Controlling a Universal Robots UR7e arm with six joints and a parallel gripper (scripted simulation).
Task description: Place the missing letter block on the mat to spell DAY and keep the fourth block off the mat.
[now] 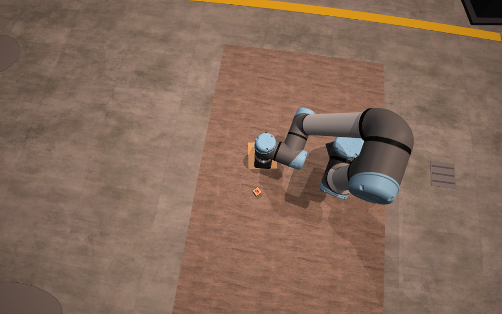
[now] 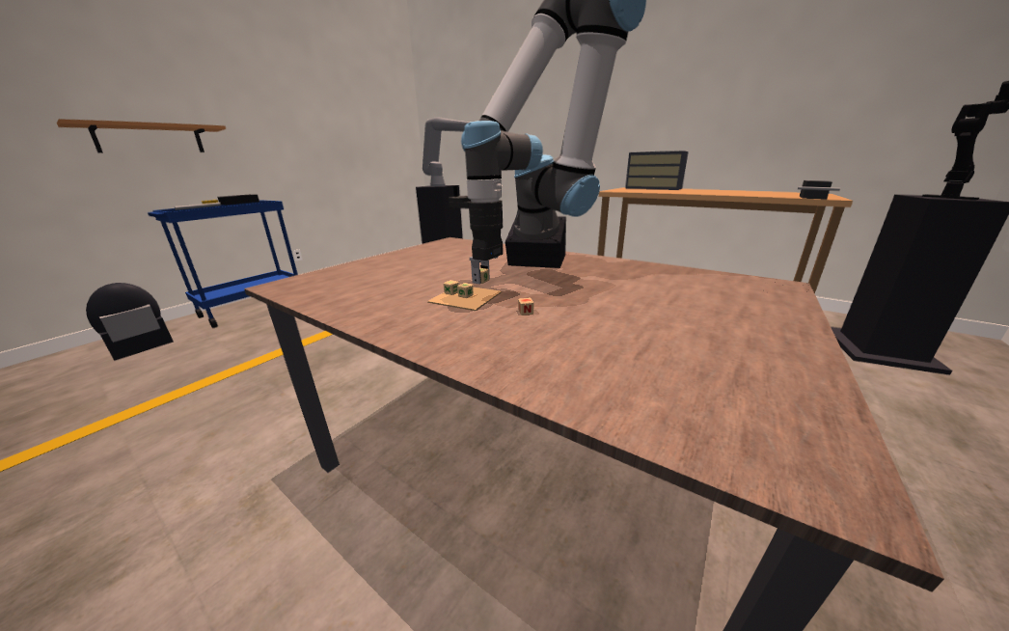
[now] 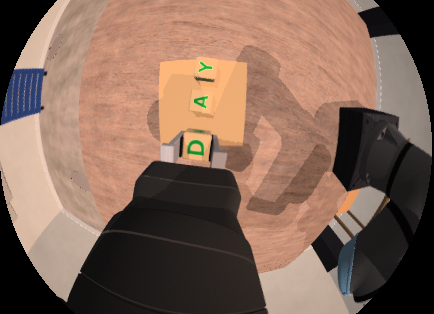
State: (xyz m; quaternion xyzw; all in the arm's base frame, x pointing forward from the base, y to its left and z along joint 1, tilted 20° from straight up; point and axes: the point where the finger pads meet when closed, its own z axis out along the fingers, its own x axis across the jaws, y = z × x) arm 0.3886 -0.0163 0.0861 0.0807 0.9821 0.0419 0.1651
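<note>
Right now the mat is 50 mm to the right of my hand and 70 mm below it. Also, from my hand: D block right at my hand.
</note>
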